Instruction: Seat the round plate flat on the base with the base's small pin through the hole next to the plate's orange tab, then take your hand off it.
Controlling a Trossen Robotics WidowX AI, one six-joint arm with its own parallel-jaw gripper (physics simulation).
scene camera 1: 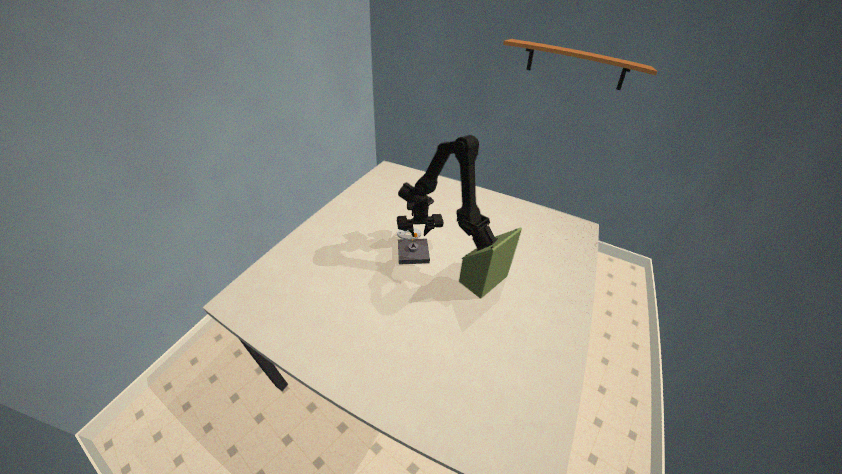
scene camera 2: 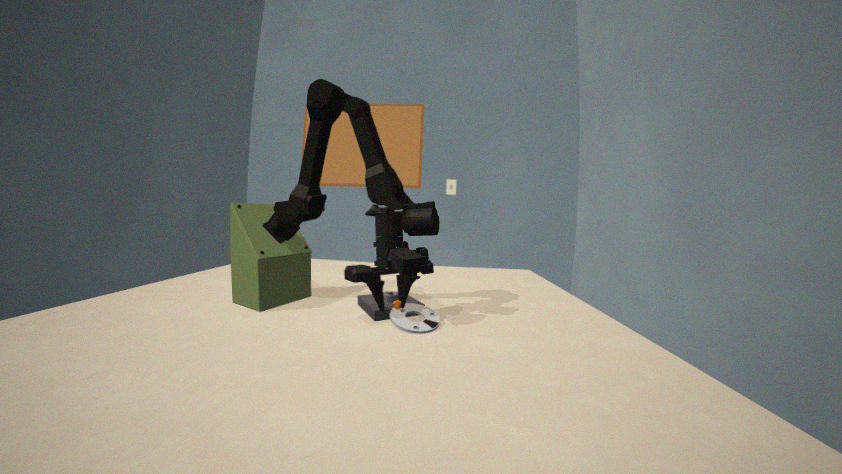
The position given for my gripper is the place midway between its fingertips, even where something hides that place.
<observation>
I see my gripper (scene camera 2: 392,309) and a round plate (scene camera 2: 430,323).
My gripper is seen too in scene camera 1 (scene camera 1: 418,235).
</observation>
